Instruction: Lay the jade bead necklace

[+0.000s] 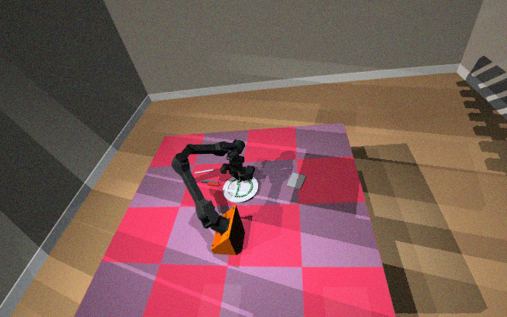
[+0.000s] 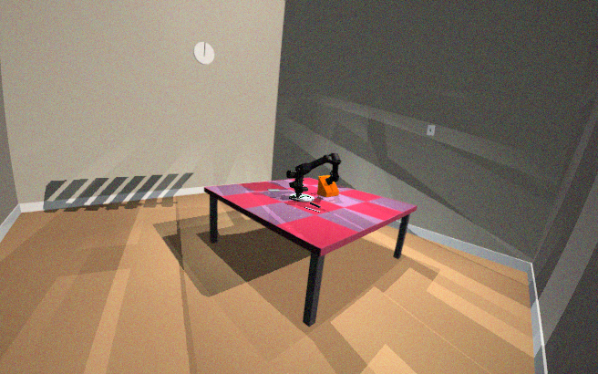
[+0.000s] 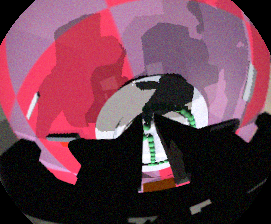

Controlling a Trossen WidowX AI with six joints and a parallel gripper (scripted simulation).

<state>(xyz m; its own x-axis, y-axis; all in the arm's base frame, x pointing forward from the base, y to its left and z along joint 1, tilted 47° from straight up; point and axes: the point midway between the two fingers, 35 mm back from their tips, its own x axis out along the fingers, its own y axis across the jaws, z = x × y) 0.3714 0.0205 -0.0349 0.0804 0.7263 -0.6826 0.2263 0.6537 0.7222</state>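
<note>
Now: gripper tip 50 mm past the round white bead board and 10 mm above it. Also, from my gripper tip: red-handled tool 170 mm to the left, 10 mm below; then flat grey pad 310 mm to the right, 20 mm behind, 10 mm below; then thin white rod 240 mm to the left, 100 mm ahead, 10 mm below.
</note>
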